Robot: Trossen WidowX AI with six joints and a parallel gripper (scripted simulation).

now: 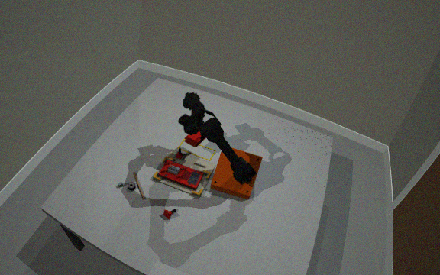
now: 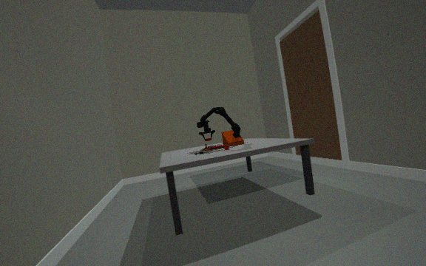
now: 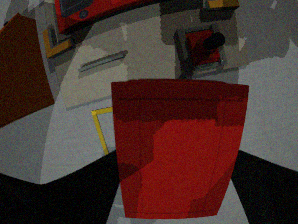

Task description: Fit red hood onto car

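The grey engine block is 5 cm ahead of my gripper tip, 19 cm to the left of it and 7 cm below it. The rest, counted from my gripper tip: dark wheel (22 cm ahead, 35 cm to the left, 9 cm below); wooden stick (19 cm ahead, 33 cm to the left, 9 cm below); red hood (1 cm above).
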